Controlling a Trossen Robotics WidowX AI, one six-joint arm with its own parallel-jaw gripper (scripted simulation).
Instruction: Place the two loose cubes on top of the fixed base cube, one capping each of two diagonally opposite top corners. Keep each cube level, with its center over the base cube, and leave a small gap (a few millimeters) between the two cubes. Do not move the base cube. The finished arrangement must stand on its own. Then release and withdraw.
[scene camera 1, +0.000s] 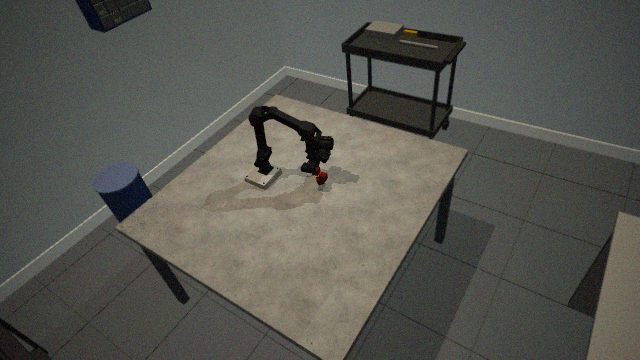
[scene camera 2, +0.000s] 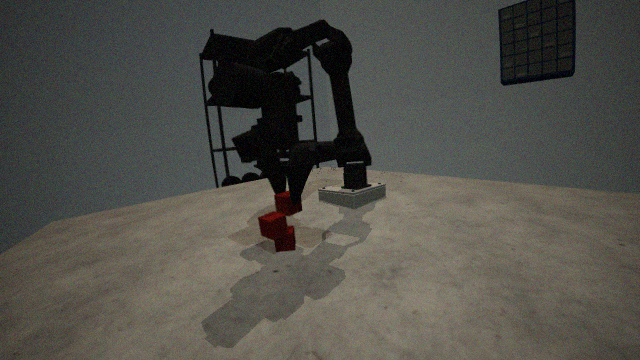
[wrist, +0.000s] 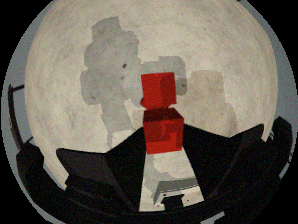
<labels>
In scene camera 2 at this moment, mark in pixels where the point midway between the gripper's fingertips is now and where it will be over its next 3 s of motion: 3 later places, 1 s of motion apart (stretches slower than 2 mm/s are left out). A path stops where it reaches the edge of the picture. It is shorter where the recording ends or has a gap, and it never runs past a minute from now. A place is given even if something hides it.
The gripper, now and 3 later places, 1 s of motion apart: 288, 202; 290, 216; 288, 196; 286, 178
</labels>
